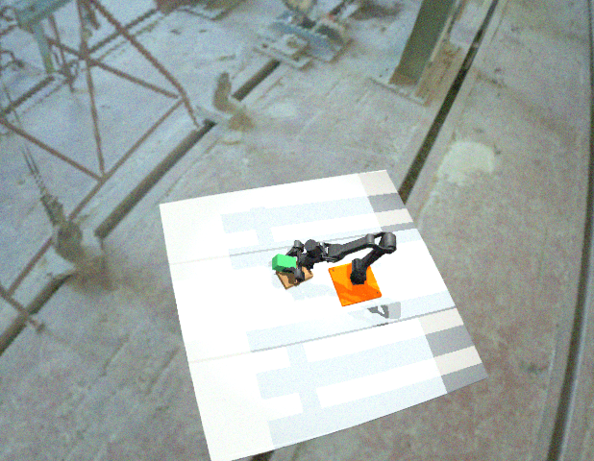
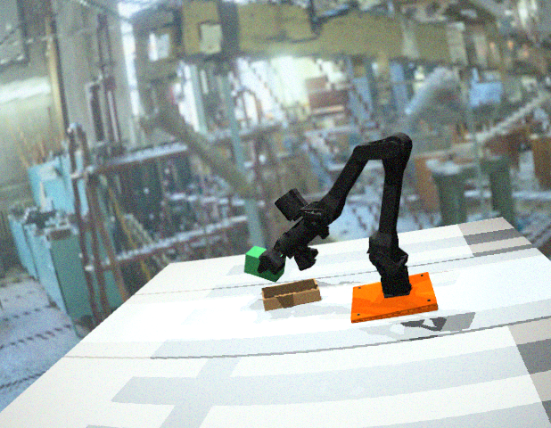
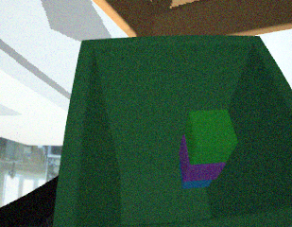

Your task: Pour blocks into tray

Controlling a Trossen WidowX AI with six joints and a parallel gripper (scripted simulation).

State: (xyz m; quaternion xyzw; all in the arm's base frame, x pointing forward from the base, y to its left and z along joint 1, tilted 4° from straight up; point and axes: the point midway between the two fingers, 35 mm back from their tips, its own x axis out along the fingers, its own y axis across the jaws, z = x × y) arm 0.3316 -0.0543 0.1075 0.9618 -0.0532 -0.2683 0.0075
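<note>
Now: gripper tip 1 cm short of the purple block and 1 cm to the right of it. Also, from my gripper tip: blue block (3 cm ahead, 1 cm to the left); then green square cup (1 cm ahead, 2 cm above); then green block (1 cm behind, 2 cm to the left, 1 cm below).
</note>
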